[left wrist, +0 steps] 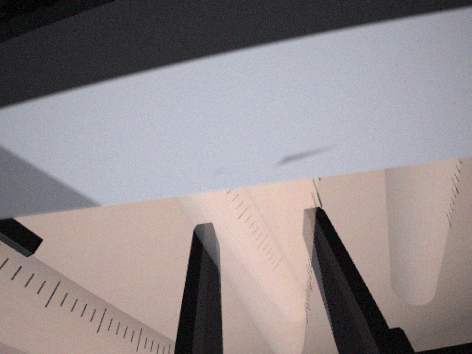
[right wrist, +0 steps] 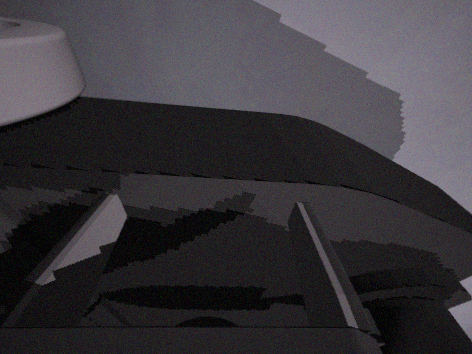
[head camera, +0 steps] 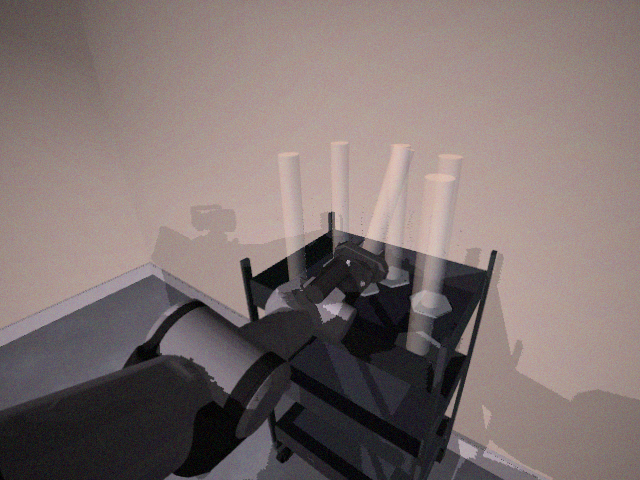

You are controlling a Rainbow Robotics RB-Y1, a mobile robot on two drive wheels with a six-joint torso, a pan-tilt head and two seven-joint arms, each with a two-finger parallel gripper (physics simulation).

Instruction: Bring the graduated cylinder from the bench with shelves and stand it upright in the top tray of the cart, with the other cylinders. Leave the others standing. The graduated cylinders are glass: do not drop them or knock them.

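Frame: origin at the robot's base, x ahead, y left, z up, level; millimetres.
Seen in the pictures: left gripper, fingertip midpoint: (left wrist: 259, 228) (head camera: 372, 249); right gripper, fingertip midpoint: (right wrist: 209, 208).
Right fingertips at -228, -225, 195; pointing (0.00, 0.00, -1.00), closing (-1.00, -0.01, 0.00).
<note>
Offsets run from my right fingertips to a thing's top centre, as dx, dy, dz. "spot": to the spot under its first point. Level surfaces: height alone.
A glass graduated cylinder (head camera: 386, 201) (left wrist: 250, 260) leans to the right at its top over the cart's top tray. My left gripper (head camera: 368, 260) (left wrist: 259, 228) is shut on it; in the head camera the gripper hides its lower part. Other clear cylinders stand upright around it: one @[+672, +561, +803] (head camera: 290, 206) at the left, one @[+815, +502, +803] (head camera: 339, 191) at the back, one (head camera: 399, 237) just behind the held one, and two at the right, one @[+574, +264, +803] (head camera: 438, 232) in front of the other @[spot: +704, +253, +788] (head camera: 450, 167). The cart (head camera: 248, 284) is black with corner posts. My right gripper (right wrist: 209, 208) is open and empty.
A lower shelf shows under the cart's top tray. A beige wall (head camera: 206, 103) stands behind the cart, with pale skirting (head camera: 77, 301) along the grey floor @[dz -194] (head camera: 77, 341). In the right wrist view, a pale rounded object (right wrist: 35, 70) lies at the upper left.
</note>
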